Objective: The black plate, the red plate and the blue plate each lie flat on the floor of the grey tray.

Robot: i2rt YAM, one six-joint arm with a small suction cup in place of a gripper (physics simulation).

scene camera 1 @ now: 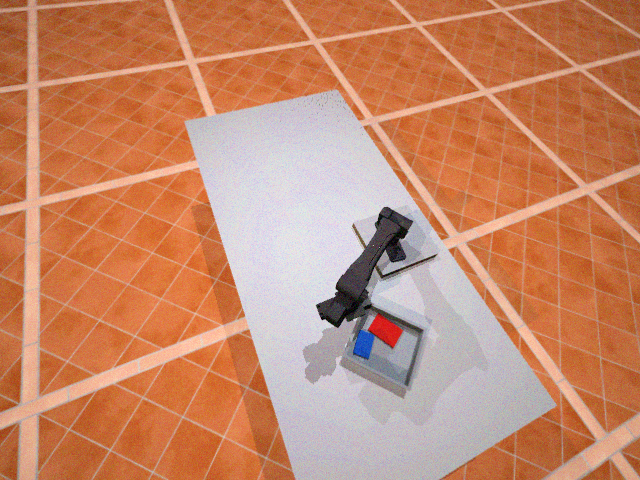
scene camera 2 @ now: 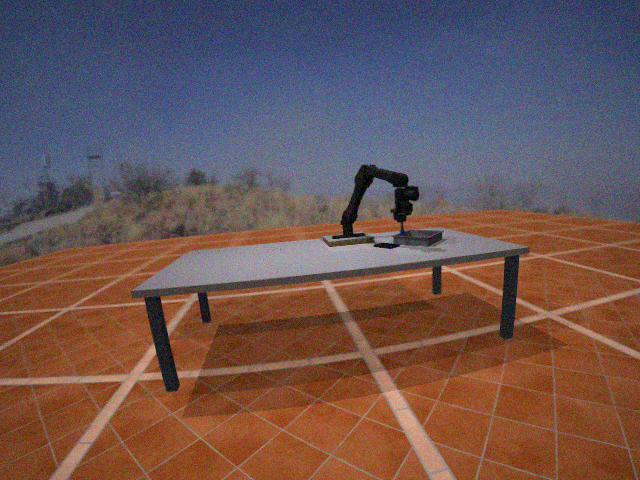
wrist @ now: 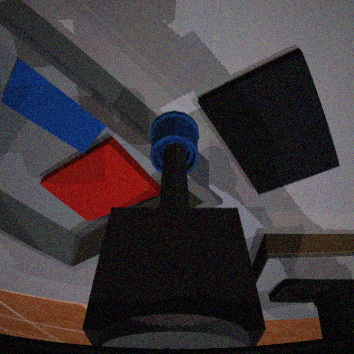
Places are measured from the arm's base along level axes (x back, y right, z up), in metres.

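Pixels of known places: hand, its tool point: (scene camera 2: 402, 235) (wrist: 174, 133); arm's base, origin of its link: (scene camera 2: 348, 236) (wrist: 333, 288).
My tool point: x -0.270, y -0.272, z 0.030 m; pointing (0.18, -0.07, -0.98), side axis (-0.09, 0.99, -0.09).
For each thing: its top centre in the pictures, then the offset to it from my tool point. Level surfaces: height alone.
- black plate, centre of its top: (wrist: 277, 136) (scene camera 2: 386, 244) dx +0.028, dy +0.085, dz -0.052 m
- grey tray, centre of its top: (wrist: 35, 192) (scene camera 1: 386, 342) (scene camera 2: 418, 233) dx +0.093, dy -0.120, dz -0.011 m
- red plate, centre of its top: (wrist: 96, 188) (scene camera 1: 385, 329) dx +0.120, dy -0.075, dz -0.048 m
- blue plate, centre of its top: (wrist: 54, 106) (scene camera 1: 364, 343) dx +0.024, dy -0.101, dz -0.049 m
- table's, height of its surface: dz -0.061 m
The black plate (scene camera 2: 386, 245) (wrist: 270, 120) lies flat on the table outside the grey tray (scene camera 1: 375, 379) (scene camera 2: 423, 240) (wrist: 37, 232); the arm hides it in scene camera 1. The red plate (scene camera 1: 385, 330) (wrist: 102, 177) lies on the tray floor near one corner. The blue plate (scene camera 1: 363, 344) (wrist: 52, 107) lies on the tray floor close beside the red one, and whether they touch is unclear. My blue suction cup (scene camera 2: 402, 232) (wrist: 174, 130) points down, low by the tray wall on the black plate's side. It carries nothing. The arm hides the cup in scene camera 1.
The arm's base stands on a square block (scene camera 1: 410, 264) (scene camera 2: 348, 240) (wrist: 305, 244) beside the tray and the black plate. The tray's raised walls stand between the black plate and the two coloured plates. The table's (scene camera 1: 268, 170) (scene camera 2: 258, 263) long edge runs behind the base.
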